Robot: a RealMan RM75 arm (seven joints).
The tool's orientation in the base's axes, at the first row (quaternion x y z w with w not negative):
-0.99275, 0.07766, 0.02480, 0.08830
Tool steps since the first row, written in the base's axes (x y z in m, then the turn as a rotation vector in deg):
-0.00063, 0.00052, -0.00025, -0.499, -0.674, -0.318
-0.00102, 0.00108, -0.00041, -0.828, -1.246, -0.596
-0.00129, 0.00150, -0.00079, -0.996, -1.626, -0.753
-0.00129, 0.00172, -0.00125, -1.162, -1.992, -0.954
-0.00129, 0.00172, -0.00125, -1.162, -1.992, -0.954
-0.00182, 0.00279, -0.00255, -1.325, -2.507, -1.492
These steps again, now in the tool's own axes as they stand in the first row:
-0.00068, -0.00036, 0.00036, -0.371, 0.789, 0.210
-0.00114, -0.00082, 0.00063, -0.593, 1.445, 0.392
-0.00145, -0.00112, 0.00109, -0.692, 1.868, 0.484
-0.00145, -0.00125, 0.00158, -0.788, 2.285, 0.622
-0.00145, -0.00125, 0.00158, -0.788, 2.285, 0.622
-0.00205, -0.00199, 0.00307, -0.838, 2.904, 1.065

